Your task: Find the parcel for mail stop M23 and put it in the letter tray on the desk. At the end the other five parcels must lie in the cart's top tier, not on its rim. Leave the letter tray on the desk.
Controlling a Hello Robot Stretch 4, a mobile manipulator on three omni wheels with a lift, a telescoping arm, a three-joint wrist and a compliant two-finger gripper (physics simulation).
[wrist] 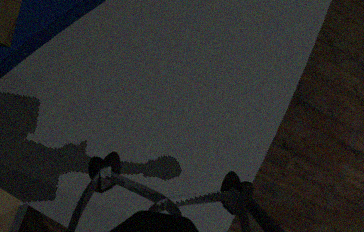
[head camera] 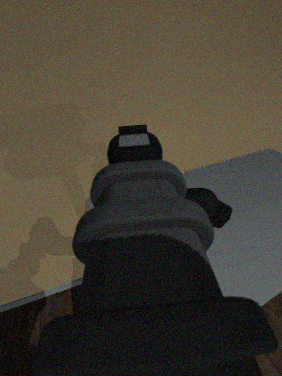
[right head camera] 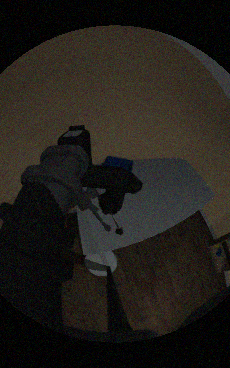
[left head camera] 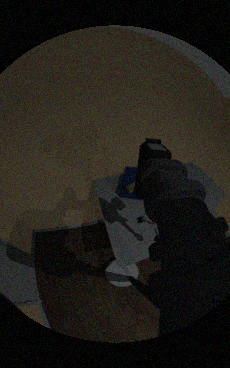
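Pixels of known places: gripper, between the fingertips: (wrist: pixel 171 175) (right head camera: pixel 111 221) (left head camera: pixel 147 230); robot's base, origin of its link: (right head camera: pixel 101 260) (left head camera: pixel 121 271).
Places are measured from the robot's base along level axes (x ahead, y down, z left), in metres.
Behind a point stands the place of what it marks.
Note:
The blue letter tray (left head camera: pixel 131 174) @[x 0.871, y -0.925, z -0.082 m] (right head camera: pixel 119 163) @[x 0.883, y -0.929, z -0.148 m] (wrist: pixel 47 31) @[x 0.562, y -0.946, z -0.094 m] stands on the light grey desk (head camera: pixel 245 215) @[x 0.576, y -0.923, z -0.514 m] (right head camera: pixel 165 200) @[x 0.475, y -0.923, z -0.519 m] (wrist: pixel 200 80) @[x 0.323, y -0.923, z -0.210 m], near its wall side. A brown parcel (left head camera: pixel 131 188) @[x 0.632, y -0.972, z -0.049 m] (wrist: pixel 7 22) @[x 0.635, y -0.946, z -0.055 m] lies in the tray; its label cannot be read. My gripper (right head camera: pixel 114 230) (wrist: pixel 171 175) @[x 0.266, y -1.041, z -0.087 m] is open, with its fingertips apart and no parcel between them. It hangs over the desk top beside the tray, towards the front edge. In the head camera view my arm hides the tray and the fingers. The other parcels cannot be made out.
My arm (head camera: pixel 145 275) @[x 0.127, y -1.457, z 0.001 m] (left head camera: pixel 187 255) @[x 0.095, y -1.457, z 0.023 m] (right head camera: pixel 37 225) @[x 0.106, y -1.465, z -0.029 m] reaches out across the desk. A round white seat or disc (left head camera: pixel 122 266) (right head camera: pixel 108 257) @[x 0.059, y -0.187, z -0.097 m] is at the desk's front edge, above the wooden floor (right head camera: pixel 165 275) @[x -0.353, y 0.027, z -0.981 m]. A brown box-like thing with a blue mark (right head camera: pixel 218 251) @[x -0.356, y -0.129, z -2.330 m] shows at the right. A tan wall rises behind the desk.

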